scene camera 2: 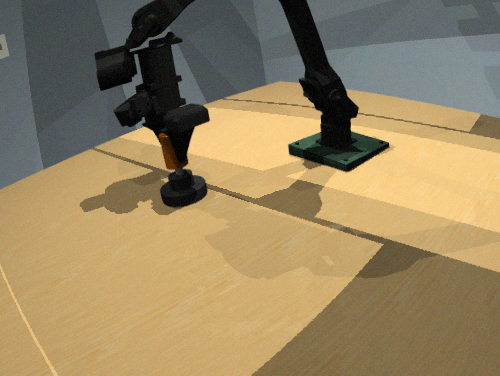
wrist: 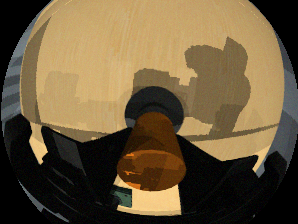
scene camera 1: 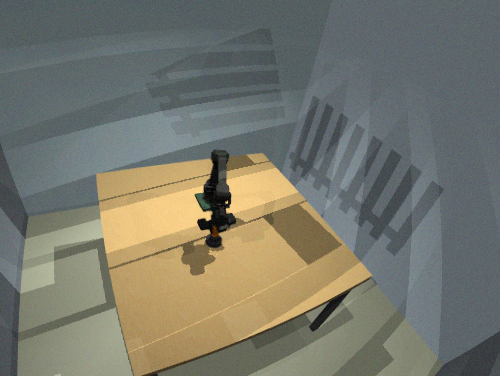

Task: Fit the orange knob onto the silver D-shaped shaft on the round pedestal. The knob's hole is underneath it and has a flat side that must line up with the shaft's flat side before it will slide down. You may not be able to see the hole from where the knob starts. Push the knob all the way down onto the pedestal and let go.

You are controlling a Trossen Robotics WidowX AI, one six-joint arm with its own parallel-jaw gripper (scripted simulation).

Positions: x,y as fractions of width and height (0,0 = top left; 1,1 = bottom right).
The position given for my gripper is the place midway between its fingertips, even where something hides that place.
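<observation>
There is a round pedestal (wrist: 0.51,0.44) that I can see, and I see an orange knob (wrist: 0.51,0.72) too. My own gripper is visible to me as well, at (scene camera 2: 0.35,0.42) and again at (wrist: 0.52,0.60).
</observation>
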